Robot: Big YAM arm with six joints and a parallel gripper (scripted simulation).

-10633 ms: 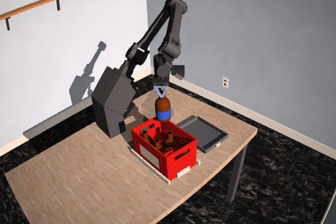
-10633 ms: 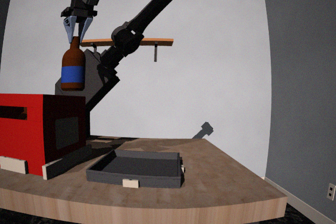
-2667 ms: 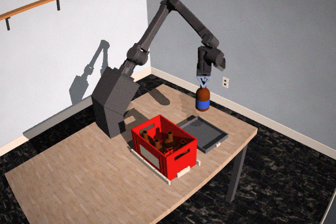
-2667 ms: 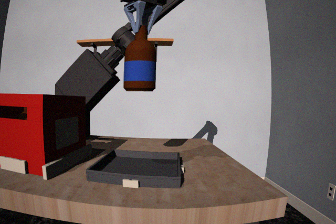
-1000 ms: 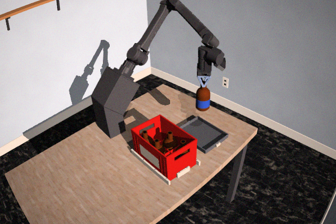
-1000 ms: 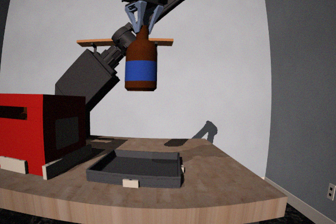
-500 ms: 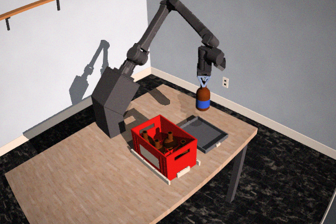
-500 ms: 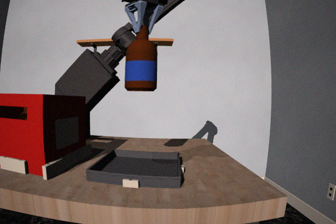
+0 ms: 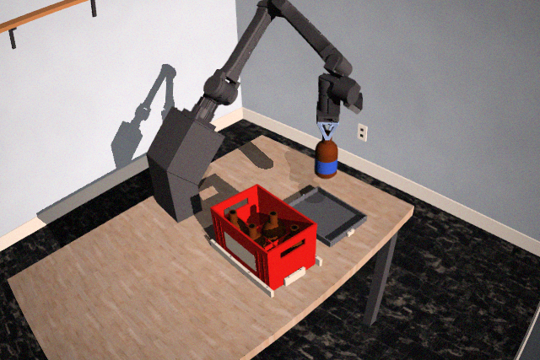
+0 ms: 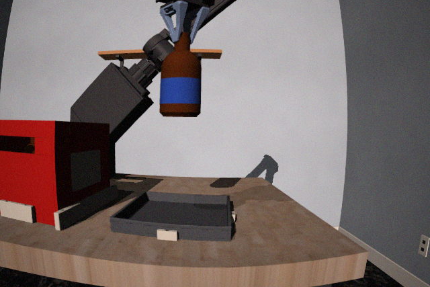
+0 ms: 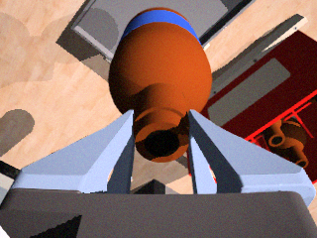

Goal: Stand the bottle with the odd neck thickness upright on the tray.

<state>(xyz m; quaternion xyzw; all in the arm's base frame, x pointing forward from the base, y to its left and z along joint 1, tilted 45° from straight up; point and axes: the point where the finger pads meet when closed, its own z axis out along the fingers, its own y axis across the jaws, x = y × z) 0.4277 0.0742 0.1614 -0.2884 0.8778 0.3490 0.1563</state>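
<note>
The dark grey tray is 320 mm below my hand. From my hand the other things lie so: red crate: 280 mm to the right, 250 mm below, 20 mm behind.
</note>
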